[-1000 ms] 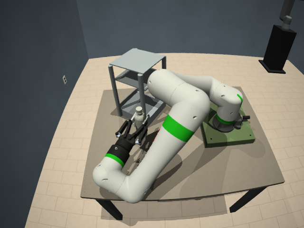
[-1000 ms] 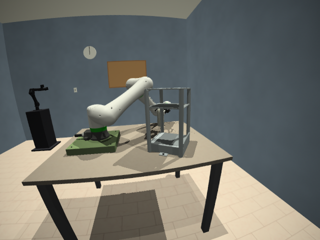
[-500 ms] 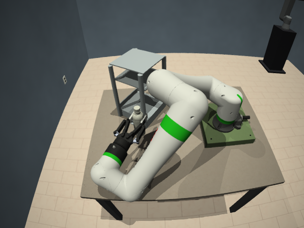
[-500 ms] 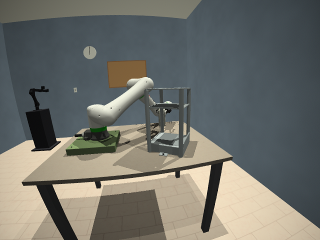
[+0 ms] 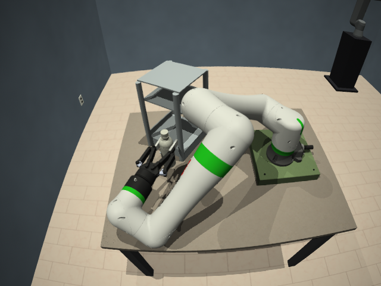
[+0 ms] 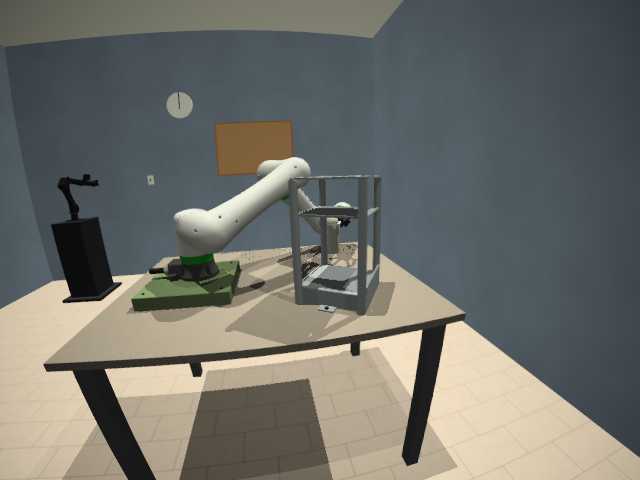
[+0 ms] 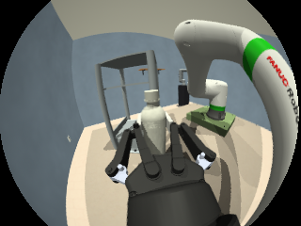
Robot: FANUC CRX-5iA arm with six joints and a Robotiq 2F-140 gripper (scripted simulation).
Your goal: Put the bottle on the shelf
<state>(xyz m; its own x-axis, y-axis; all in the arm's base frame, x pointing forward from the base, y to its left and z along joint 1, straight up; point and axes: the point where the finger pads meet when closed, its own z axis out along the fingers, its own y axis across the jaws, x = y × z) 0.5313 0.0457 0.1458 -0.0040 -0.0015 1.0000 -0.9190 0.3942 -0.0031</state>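
My hand is 23 cm to the left of the grey shelving unit and 3 cm past it. From my hand the other things lie so: pale grey bottle 1 cm above.
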